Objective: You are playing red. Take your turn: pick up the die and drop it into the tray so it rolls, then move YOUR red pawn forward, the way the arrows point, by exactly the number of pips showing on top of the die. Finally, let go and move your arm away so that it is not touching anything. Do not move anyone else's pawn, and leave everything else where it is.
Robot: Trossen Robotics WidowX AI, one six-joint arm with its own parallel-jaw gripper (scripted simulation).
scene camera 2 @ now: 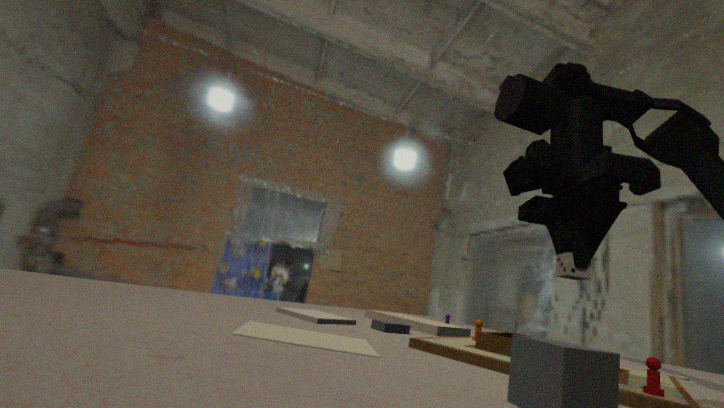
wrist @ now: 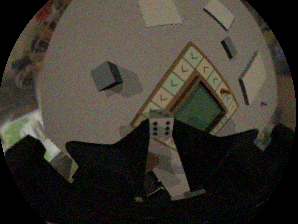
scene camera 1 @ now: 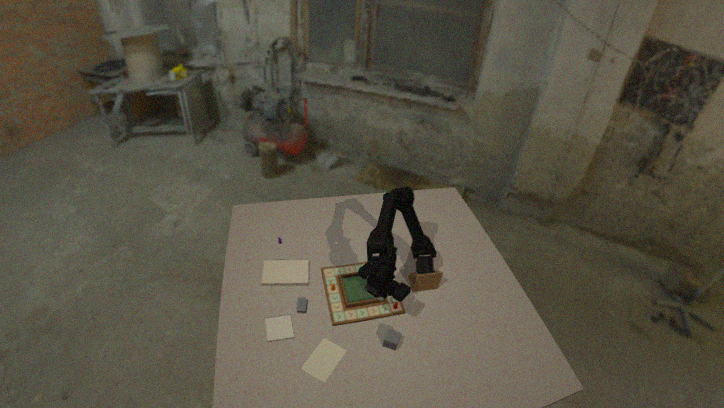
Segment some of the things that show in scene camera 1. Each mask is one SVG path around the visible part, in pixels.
My gripper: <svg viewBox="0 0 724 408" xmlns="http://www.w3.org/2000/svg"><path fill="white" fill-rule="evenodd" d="M411 289L407 284L401 283L399 285L397 281L393 280L396 267L389 275L383 289L376 290L368 283L365 286L366 290L377 298L382 297L385 299L387 296L392 295L399 302L410 293ZM372 263L365 263L358 270L358 276L364 279L367 278L373 267Z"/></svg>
A flat white box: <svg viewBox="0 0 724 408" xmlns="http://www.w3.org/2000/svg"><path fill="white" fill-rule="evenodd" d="M309 260L265 260L261 285L309 285Z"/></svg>
